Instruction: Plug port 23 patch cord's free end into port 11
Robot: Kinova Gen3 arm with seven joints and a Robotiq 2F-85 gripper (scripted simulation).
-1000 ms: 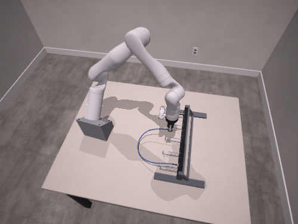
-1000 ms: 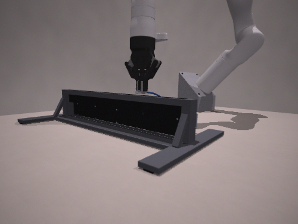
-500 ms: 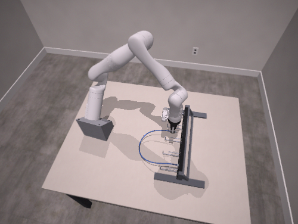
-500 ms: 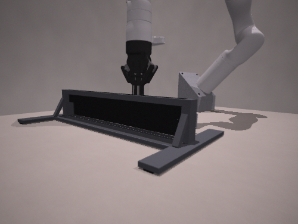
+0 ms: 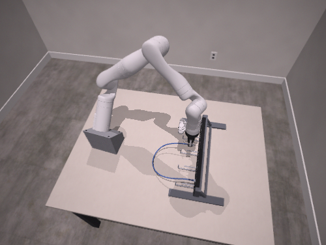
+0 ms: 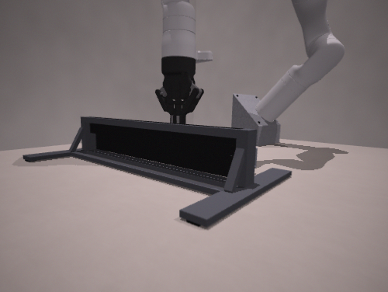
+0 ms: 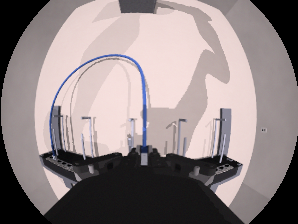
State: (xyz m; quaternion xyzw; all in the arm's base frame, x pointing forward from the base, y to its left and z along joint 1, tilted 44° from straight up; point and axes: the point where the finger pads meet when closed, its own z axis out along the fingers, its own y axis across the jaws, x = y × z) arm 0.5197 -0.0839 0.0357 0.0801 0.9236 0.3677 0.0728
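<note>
Right now the plug is 10 mm below my hand and 10 mm ahead of it.
</note>
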